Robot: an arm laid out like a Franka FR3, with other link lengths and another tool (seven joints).
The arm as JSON. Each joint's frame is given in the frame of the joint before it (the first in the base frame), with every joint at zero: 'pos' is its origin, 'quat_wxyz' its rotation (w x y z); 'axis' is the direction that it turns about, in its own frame. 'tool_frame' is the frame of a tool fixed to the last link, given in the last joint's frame.
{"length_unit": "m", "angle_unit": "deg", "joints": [
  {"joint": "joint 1", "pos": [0.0, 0.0, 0.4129], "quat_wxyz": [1.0, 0.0, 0.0, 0.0], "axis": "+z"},
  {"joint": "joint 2", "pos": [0.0, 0.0, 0.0], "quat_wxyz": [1.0, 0.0, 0.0, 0.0], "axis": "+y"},
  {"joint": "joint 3", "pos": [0.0, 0.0, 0.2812], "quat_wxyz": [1.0, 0.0, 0.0, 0.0], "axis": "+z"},
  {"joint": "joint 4", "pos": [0.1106, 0.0, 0.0], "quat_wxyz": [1.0, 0.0, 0.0, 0.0], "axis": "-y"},
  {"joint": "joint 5", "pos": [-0.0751, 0.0, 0.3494], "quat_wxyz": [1.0, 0.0, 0.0, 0.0], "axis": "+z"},
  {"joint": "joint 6", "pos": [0.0, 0.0, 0.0], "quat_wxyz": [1.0, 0.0, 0.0, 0.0], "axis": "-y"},
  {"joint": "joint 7", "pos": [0.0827, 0.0, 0.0], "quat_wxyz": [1.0, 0.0, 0.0, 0.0], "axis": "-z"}
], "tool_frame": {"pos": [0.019, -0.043, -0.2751], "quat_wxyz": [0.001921, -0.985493, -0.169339, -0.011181]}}
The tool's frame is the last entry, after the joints.
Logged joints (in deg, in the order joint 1, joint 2, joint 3, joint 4, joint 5, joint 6, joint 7), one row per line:
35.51, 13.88, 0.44, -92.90, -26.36, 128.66, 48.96
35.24, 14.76, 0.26, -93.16, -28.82, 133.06, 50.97
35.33, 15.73, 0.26, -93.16, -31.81, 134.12, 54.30
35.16, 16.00, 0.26, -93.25, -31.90, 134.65, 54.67
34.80, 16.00, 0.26, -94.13, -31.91, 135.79, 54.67
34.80, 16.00, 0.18, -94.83, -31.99, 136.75, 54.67
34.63, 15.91, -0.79, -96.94, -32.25, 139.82, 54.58
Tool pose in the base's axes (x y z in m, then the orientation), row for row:
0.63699, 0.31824, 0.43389, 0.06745, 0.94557, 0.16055, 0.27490
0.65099, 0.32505, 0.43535, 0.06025, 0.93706, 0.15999, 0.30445
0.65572, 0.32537, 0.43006, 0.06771, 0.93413, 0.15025, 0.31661
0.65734, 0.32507, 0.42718, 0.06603, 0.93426, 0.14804, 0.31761
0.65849, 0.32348, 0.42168, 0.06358, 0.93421, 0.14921, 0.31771
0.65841, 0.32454, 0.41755, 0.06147, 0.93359, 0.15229, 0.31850
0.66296, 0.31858, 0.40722, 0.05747, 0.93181, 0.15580, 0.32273
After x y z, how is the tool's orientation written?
As a quaternion, w x y z.
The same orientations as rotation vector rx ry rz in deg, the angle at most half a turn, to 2 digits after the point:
163.26, 27.72, 47.46
162.49, 27.74, 52.79
161.26, 25.94, 54.66
161.45, 25.58, 54.88
161.67, 25.82, 54.98
161.77, 26.39, 55.19
161.85, 27.06, 56.06

